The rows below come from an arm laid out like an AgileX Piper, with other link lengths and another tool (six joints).
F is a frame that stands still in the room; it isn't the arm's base.
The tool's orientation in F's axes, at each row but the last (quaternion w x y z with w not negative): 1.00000, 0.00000, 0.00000, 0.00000; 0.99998, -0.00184, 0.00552, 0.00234; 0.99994, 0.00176, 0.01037, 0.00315; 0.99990, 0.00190, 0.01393, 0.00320; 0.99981, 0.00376, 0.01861, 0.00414; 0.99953, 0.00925, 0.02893, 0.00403; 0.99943, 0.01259, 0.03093, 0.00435
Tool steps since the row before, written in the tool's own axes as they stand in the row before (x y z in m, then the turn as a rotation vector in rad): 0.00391, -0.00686, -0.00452, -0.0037, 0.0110, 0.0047; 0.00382, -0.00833, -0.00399, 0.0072, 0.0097, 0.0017; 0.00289, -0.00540, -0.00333, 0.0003, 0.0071, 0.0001; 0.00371, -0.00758, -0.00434, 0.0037, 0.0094, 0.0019; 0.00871, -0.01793, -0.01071, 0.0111, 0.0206, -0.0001; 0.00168, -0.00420, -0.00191, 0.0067, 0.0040, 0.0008; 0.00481, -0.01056, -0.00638, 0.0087, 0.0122, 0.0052
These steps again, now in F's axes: 0.00391, -0.00686, -0.00452, -0.0037, 0.0110, 0.0047; 0.00381, -0.00833, -0.00400, 0.0072, 0.0097, 0.0016; 0.00285, -0.00537, -0.00341, 0.0003, 0.0071, 0.0001; 0.00364, -0.00754, -0.00447, 0.0037, 0.0094, 0.0018; 0.00845, -0.01778, -0.01116, 0.0109, 0.0207, -0.0004; 0.00160, -0.00415, -0.00208, 0.0067, 0.0040, 0.0005; 0.00449, -0.01035, -0.00693, 0.0089, 0.0121, 0.0050
